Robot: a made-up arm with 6 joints. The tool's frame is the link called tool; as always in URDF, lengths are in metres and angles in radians. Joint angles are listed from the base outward. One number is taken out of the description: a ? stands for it. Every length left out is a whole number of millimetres.
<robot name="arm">
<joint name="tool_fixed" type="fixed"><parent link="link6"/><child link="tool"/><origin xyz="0 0 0" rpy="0 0 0"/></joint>
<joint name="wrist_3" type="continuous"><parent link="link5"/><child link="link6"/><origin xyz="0 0 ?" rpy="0 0 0"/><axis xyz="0 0 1"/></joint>
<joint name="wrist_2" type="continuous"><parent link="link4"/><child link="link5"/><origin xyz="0 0 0" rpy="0 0 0"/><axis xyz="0 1 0"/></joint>
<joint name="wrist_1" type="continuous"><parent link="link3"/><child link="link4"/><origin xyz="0 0 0.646" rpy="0 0 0"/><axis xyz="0 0 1"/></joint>
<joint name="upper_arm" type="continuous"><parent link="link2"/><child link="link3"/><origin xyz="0 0 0.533" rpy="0 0 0"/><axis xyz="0 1 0"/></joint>
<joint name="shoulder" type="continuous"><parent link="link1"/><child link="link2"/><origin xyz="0 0.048 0" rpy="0 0 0"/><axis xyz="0 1 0"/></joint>
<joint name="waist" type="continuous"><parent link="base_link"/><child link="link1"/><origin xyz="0 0 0.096" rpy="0 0 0"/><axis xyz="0 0 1"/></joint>
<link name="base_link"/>
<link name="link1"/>
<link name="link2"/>
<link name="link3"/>
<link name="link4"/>
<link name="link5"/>
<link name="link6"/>
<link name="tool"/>
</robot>
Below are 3 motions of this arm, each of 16 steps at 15 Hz.
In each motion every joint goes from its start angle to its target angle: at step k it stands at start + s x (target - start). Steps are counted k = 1, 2, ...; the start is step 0. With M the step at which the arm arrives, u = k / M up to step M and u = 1 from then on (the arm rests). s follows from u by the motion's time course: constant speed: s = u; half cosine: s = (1 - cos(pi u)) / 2; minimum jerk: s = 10 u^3 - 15 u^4 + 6 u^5.
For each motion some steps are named. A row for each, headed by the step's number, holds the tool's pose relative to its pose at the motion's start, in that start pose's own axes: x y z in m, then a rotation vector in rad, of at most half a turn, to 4 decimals.
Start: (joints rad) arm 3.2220 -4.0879 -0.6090 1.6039 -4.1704 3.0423
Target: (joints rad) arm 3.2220 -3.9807 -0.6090 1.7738 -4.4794 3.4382
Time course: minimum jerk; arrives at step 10
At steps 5, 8, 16:
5: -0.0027 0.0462 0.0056 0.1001 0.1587 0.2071
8: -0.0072 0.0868 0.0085 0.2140 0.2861 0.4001
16: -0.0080 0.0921 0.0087 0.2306 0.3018 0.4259

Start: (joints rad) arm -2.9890 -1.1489 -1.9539 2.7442 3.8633 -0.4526
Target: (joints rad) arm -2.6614 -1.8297 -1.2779 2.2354 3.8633 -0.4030
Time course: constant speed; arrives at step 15
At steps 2, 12, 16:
2: 0.0335 0.0418 -0.0182 -0.0651 -0.0315 0.0915
12: 0.1353 0.2556 -0.1733 -0.3939 -0.1846 0.5480
16: 0.1439 0.3117 -0.2383 -0.4939 -0.2291 0.6844

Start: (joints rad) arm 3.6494 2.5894 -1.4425 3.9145 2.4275 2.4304
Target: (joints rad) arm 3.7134 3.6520 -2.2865 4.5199 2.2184 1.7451
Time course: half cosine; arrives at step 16
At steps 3, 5, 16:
3: -0.0219 -0.0335 0.0266 -0.0023 0.0439 -0.1041
5: -0.0578 -0.0813 0.0751 -0.0107 0.1151 -0.2743
16: -0.2283 -0.1686 0.3996 -0.1528 0.5021 -1.2193

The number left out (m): 0.115
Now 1 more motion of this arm.
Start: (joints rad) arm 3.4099 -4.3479 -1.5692 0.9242 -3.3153 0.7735
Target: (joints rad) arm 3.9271 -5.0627 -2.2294 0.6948 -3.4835 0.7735
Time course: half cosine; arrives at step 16
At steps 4, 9, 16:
4: 0.0994 0.0706 -0.0504 0.0221 -0.2072 -0.0707
9: 0.4418 0.1775 -0.0902 -0.0540 -0.8426 -0.3192
16: 0.6970 0.1316 -0.0047 -0.3091 -1.3766 -0.5499

